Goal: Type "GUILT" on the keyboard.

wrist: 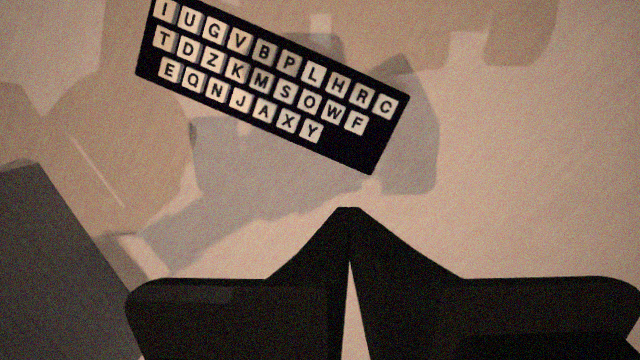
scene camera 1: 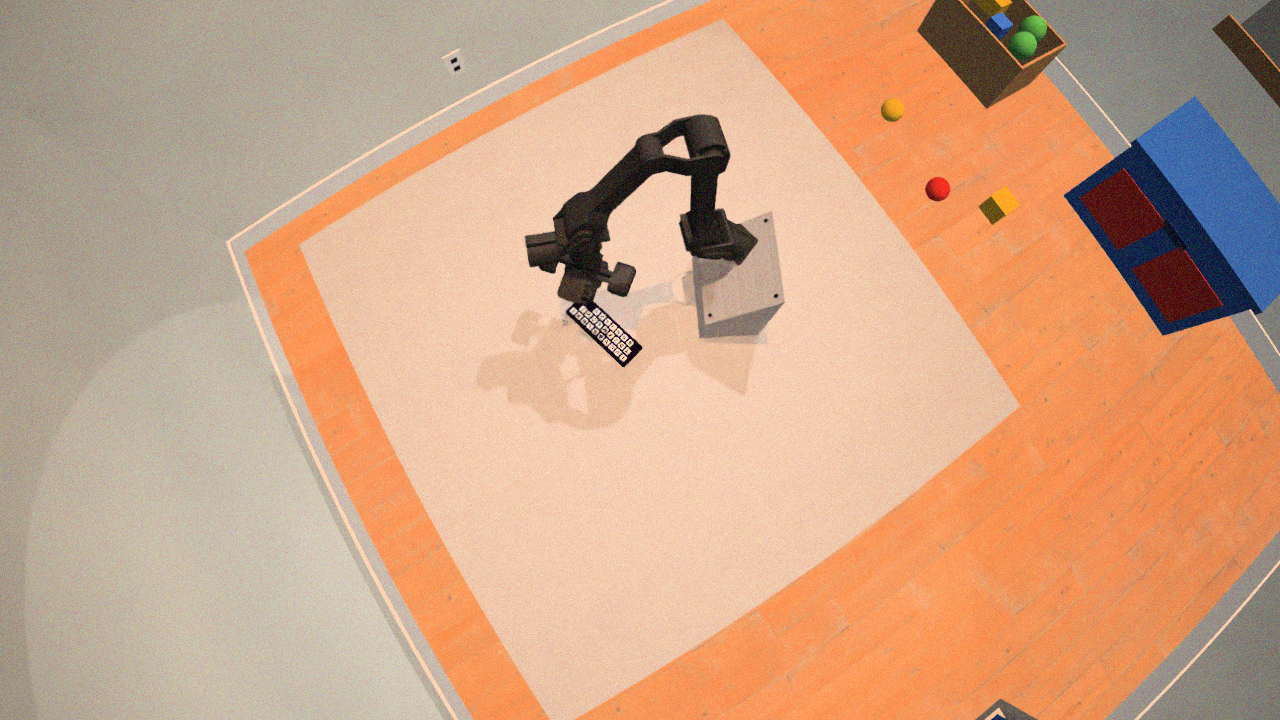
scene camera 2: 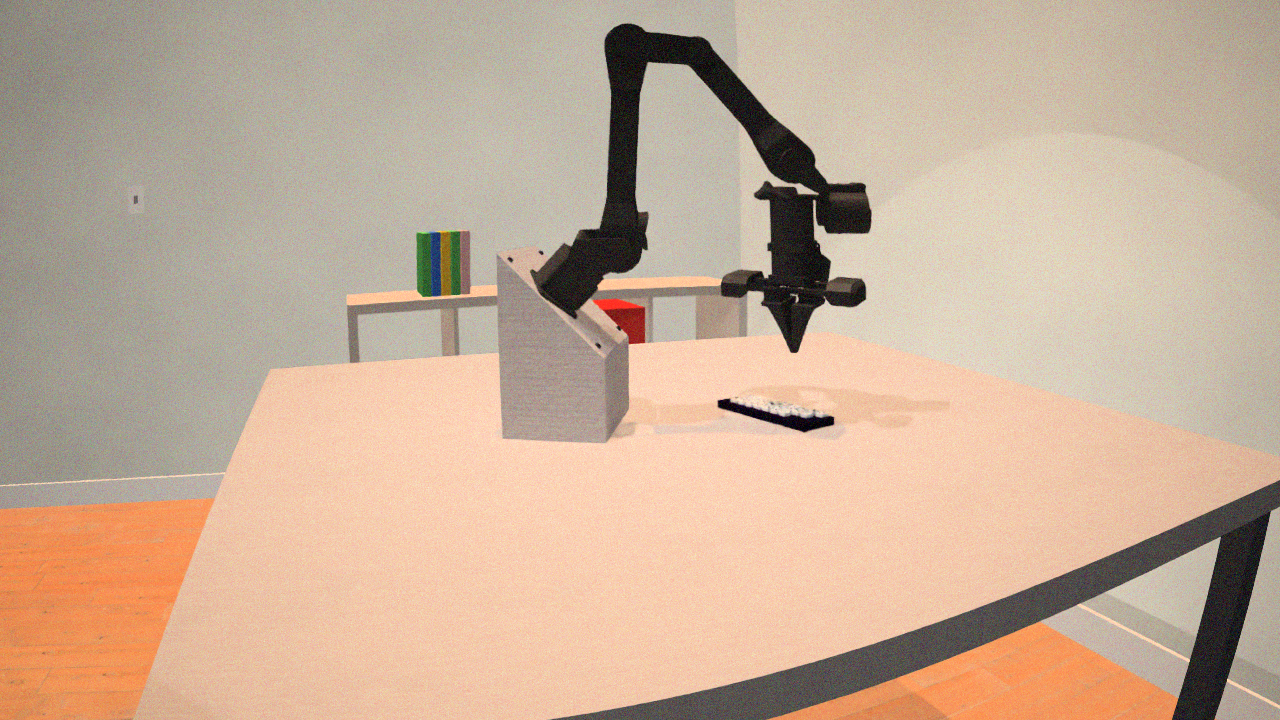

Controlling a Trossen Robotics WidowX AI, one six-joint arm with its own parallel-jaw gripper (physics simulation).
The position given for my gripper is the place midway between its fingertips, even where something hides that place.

In view: my gripper [scene camera 2: 794, 352] and a black keyboard [wrist: 222, 61].
My gripper is seen too in the wrist view [wrist: 347, 217] and in scene camera 1 [scene camera 1: 589, 285].
